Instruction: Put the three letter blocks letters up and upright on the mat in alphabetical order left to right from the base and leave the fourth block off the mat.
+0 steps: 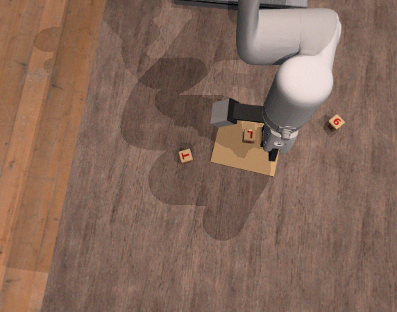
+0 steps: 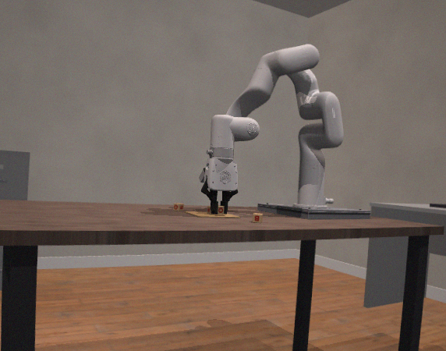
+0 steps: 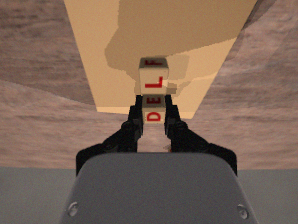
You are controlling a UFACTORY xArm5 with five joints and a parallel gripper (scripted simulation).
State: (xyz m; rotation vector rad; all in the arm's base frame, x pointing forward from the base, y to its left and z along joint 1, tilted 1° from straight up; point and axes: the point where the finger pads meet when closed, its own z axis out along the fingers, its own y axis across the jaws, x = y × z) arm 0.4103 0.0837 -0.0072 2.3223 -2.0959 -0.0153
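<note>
The tan mat lies 4 cm to the right of my hand, 3 cm below it and 1 cm ahead of it.
</note>
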